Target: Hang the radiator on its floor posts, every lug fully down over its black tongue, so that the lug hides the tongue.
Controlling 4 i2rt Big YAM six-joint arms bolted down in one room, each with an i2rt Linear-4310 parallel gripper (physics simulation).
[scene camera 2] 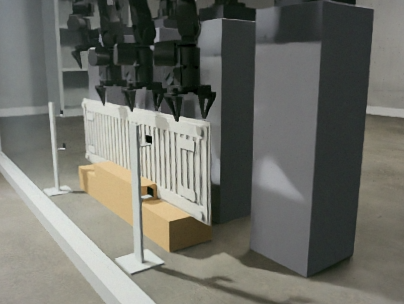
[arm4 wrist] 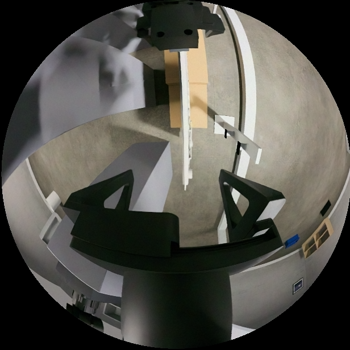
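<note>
The white ribbed radiator (arm4 wrist: 185, 120) (scene camera 2: 167, 155) stands upright on tan blocks (arm4 wrist: 197, 62) (scene camera 2: 120, 192), apart from the posts. The near white floor post (scene camera 2: 136, 210) has black tongues (scene camera 2: 148, 139) (scene camera 2: 150, 191); the other post (scene camera 2: 54, 145) stands further left. A post (arm4 wrist: 250, 143) with black tongues (arm4 wrist: 225, 133) (arm4 wrist: 238, 148) shows in the wrist view. Arm4's gripper (arm4 wrist: 176, 171) is open, the radiator's edge showing between its fingers. In the scene view, the right gripper (scene camera 2: 191, 118), middle gripper (scene camera 2: 145, 107) and left gripper (scene camera 2: 114, 102) hang at the radiator's top, fingers apart. The lugs' detail is unclear.
Tall grey pedestals (arm4 wrist: 142, 172) (scene camera 2: 285, 130) stand behind the radiator. Another dark arm (scene camera 2: 80, 27) hangs at the upper left of the scene view, its gripper partly hidden. Another gripper body (arm4 wrist: 172, 25) is at the wrist view's top. A white skirting strip (arm4 wrist: 248, 75) (scene camera 2: 60, 230) runs along the posts' side.
</note>
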